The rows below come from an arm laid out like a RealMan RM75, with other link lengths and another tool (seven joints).
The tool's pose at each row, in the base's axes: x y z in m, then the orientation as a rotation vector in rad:
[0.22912 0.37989 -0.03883 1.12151 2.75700 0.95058]
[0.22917 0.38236 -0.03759 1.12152 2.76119 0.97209]
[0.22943 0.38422 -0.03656 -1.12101 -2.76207 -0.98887]
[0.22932 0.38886 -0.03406 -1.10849 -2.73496 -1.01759]
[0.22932 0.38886 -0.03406 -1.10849 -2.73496 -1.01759]
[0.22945 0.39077 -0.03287 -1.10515 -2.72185 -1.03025]
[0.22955 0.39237 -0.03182 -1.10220 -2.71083 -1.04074]
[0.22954 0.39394 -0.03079 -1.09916 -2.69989 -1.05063]
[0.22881 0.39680 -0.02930 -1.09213 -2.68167 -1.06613]
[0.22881 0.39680 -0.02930 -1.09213 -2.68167 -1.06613]
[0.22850 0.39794 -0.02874 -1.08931 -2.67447 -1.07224]
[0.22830 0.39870 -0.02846 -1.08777 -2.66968 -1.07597]
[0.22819 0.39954 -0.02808 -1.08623 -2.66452 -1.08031]
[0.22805 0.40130 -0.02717 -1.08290 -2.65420 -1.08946]
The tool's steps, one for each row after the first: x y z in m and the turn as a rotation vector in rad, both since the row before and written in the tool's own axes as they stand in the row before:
[0.00179 0.00208 0.00031 -0.00762 0.01399 0.00228]
[0.00121 0.00175 0.00024 -0.00647 0.01075 0.00195]
[0.00356 0.00385 0.00054 -0.01485 0.02585 0.00513]
[0.00000 0.00000 0.00000 0.00000 0.00000 0.00000]
[0.00138 0.00178 0.00020 -0.00685 0.01107 0.00378]
[0.00118 0.00151 0.00014 -0.00570 0.00935 0.00312]
[0.00124 0.00141 0.00014 -0.00534 0.00933 0.00309]
[0.00269 0.00188 0.00044 -0.00809 0.01656 0.00436]
[0.00000 0.00000 0.00000 0.00000 0.00000 0.00000]
[0.00107 0.00071 0.00022 -0.00322 0.00655 0.00169]
[0.00068 0.00042 0.00023 -0.00198 0.00419 0.00132]
[0.00069 0.00058 0.00022 -0.00238 0.00443 0.00142]
[0.00142 0.00133 0.00040 -0.00508 0.00893 0.00266]

